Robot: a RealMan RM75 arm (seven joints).
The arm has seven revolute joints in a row. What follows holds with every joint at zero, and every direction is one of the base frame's.
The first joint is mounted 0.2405 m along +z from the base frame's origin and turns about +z.
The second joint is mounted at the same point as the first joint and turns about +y.
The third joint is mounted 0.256 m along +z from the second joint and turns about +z.
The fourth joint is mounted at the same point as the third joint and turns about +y.
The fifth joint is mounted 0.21 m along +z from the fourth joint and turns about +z.
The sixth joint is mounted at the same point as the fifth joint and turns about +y.
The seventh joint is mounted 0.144 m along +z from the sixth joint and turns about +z.
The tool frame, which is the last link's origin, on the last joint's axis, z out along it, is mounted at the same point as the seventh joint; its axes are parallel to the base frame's.
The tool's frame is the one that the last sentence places.
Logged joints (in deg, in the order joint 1, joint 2, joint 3, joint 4, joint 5, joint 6, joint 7), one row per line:
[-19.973, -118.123, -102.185, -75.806, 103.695, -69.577, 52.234]
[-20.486, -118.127, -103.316, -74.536, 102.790, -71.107, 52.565]
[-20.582, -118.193, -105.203, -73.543, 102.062, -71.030, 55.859]
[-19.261, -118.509, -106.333, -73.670, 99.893, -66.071, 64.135]
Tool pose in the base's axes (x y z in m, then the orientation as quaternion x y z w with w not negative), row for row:
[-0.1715, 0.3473, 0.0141, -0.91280, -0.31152, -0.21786, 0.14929]
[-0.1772, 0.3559, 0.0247, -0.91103, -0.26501, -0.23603, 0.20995]
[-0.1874, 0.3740, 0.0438, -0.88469, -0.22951, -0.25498, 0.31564]
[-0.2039, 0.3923, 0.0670, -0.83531, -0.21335, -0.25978, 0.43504]
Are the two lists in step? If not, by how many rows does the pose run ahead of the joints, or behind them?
The pose runs 2 rows ahead of the joints: the pose in row i belongs to the joints in row i + 2.
